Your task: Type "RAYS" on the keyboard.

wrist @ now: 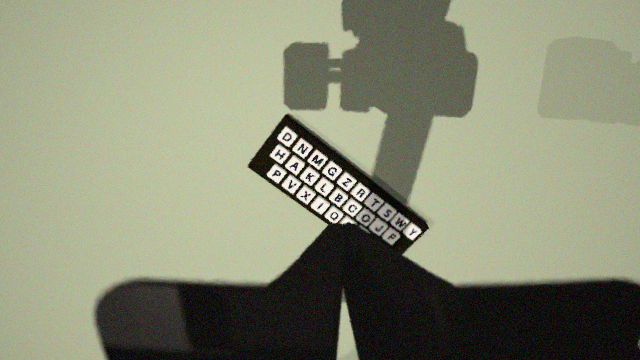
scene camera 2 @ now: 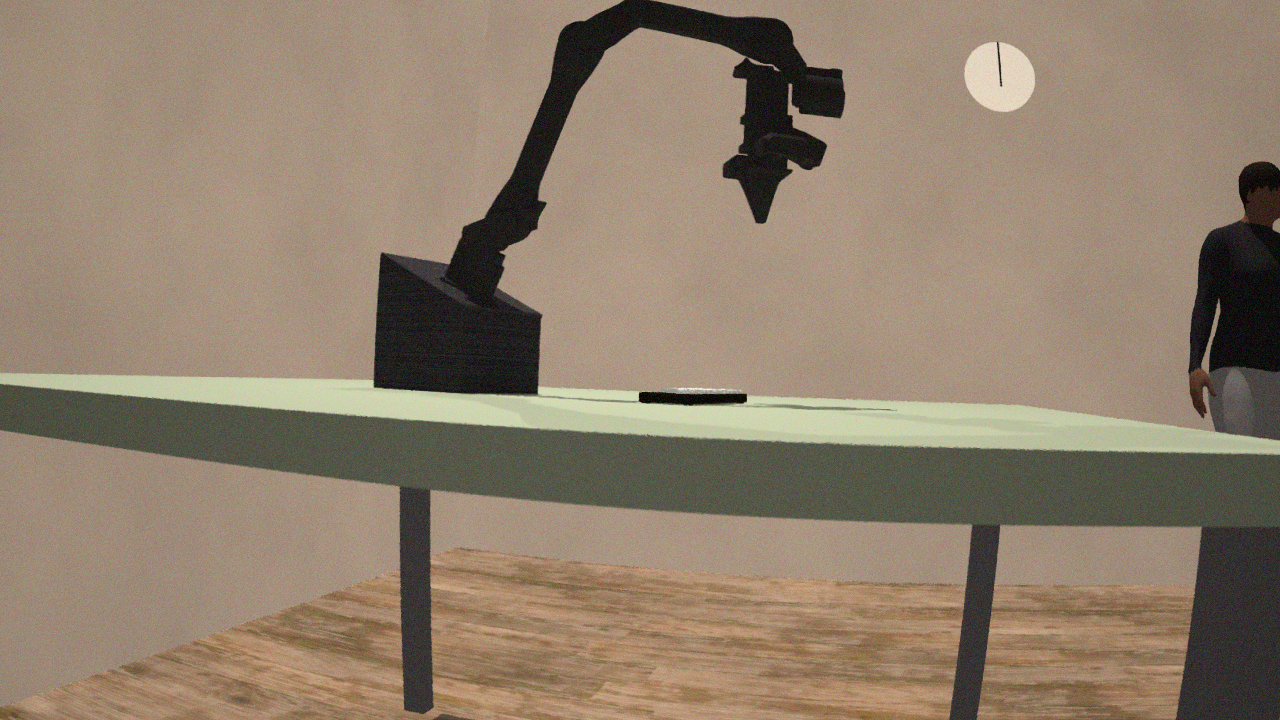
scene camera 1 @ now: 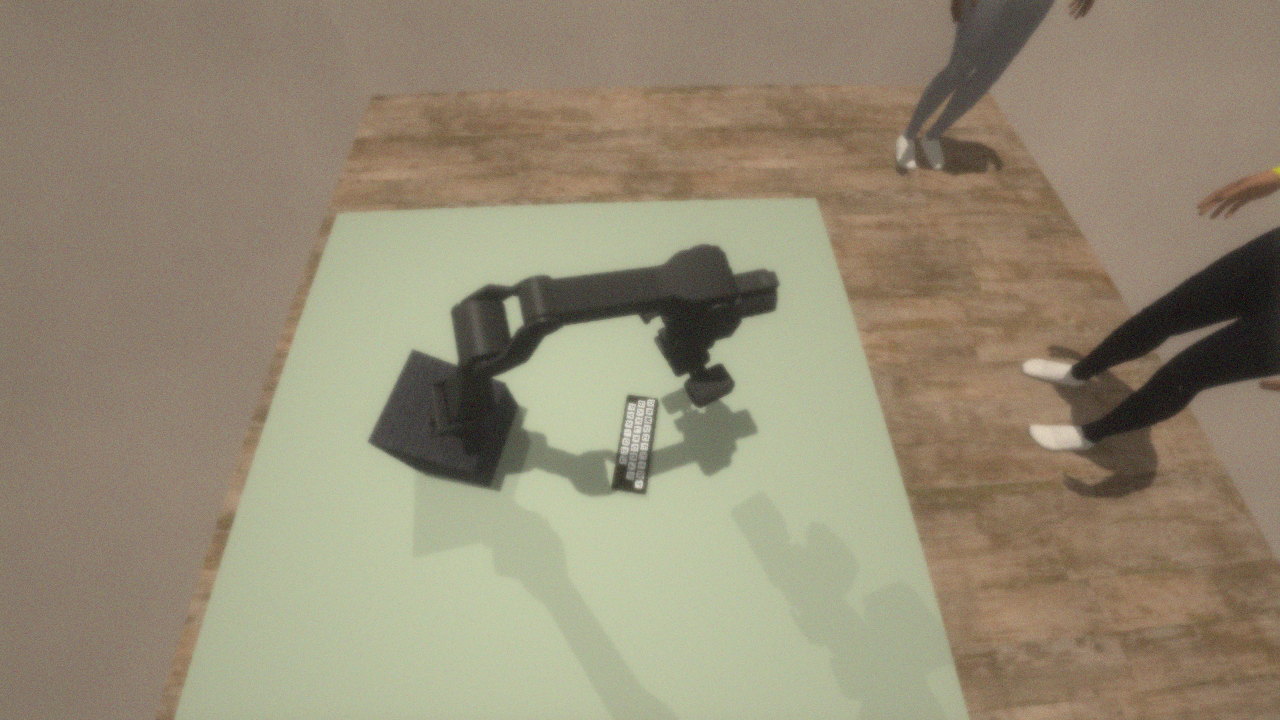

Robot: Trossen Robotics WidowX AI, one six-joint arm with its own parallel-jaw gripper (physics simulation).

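Places are measured from the arm's base along level axes (x ahead, y left, z up), in centimetres.
Where they show: gripper, fingertip midpoint: (wrist: 340,236) (scene camera 2: 760,223) (scene camera 1: 676,369); arm's base at its link origin: (scene camera 2: 466,287) (scene camera 1: 448,416).
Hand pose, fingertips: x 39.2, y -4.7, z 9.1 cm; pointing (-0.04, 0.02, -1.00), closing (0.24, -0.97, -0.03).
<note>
Things, the pixels of their centre, and the offset from my fingertips.
- small black keyboard at the middle of its body: (wrist: 341,197) (scene camera 2: 696,396) (scene camera 1: 635,441) dx -7.5, dy -3.5, dz -22.4 cm
- R key at the middle of its body: (wrist: 360,191) dx -6.2, dy -5.0, dz -21.8 cm
- S key at the middle of its body: (wrist: 387,212) dx -7.6, dy -8.5, dz -21.8 cm
- Y key at the middle of its body: (wrist: 412,231) dx -9.0, dy -11.9, dz -21.8 cm
A small black keyboard (scene camera 1: 635,445) (scene camera 2: 692,397) (wrist: 309,176) with white letter keys lies flat on the table. In the wrist view it runs diagonally. The A key (wrist: 294,165) is in its middle row; the R key (wrist: 360,193), S key (wrist: 387,213) and Y key (wrist: 412,231) are in the row farthest from the fingers. Shadow covers the S key. My gripper (scene camera 2: 760,221) (wrist: 340,236) is shut and empty, pointing down high above the table. Its tips cover part of the nearest key row in the wrist view. The arm hides the fingertips in scene camera 1.
The pale green table (scene camera 1: 358,626) (scene camera 2: 268,447) carries the arm's dark base block (scene camera 1: 402,420) (scene camera 2: 456,349), left of the keyboard in both scene views. Shadows of the arm fall across the table and keyboard. People stand on the floor beyond the table. A round clock (scene camera 2: 999,77) hangs on the wall.
</note>
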